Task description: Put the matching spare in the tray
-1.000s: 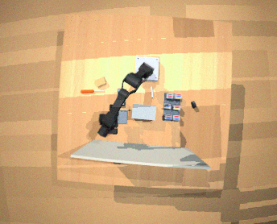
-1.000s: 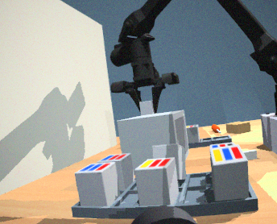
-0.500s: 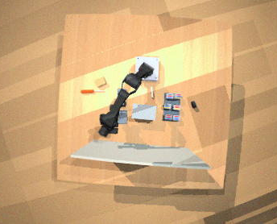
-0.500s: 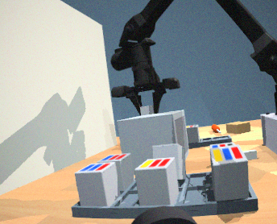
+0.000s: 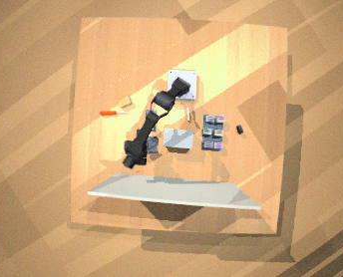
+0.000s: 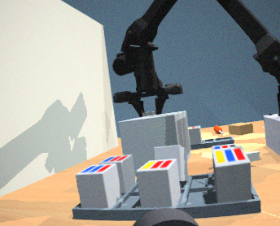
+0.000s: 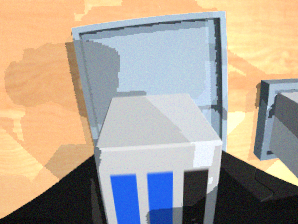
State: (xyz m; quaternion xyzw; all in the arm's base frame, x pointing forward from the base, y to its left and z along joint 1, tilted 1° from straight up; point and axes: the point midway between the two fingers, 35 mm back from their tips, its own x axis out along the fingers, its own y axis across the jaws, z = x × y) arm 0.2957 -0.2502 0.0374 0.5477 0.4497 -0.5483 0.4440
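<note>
Right now the grey tray is 1 cm behind my gripper tip, 1 cm to the left of it and 7 cm below it. Also, from my gripper tip: white panel: 22 cm ahead, 14 cm to the left, 15 cm above; then tan block: 27 cm behind, 9 cm to the right, 6 cm below; then grey mounted unit: 2 cm behind, 21 cm to the left, 2 cm below.
</note>
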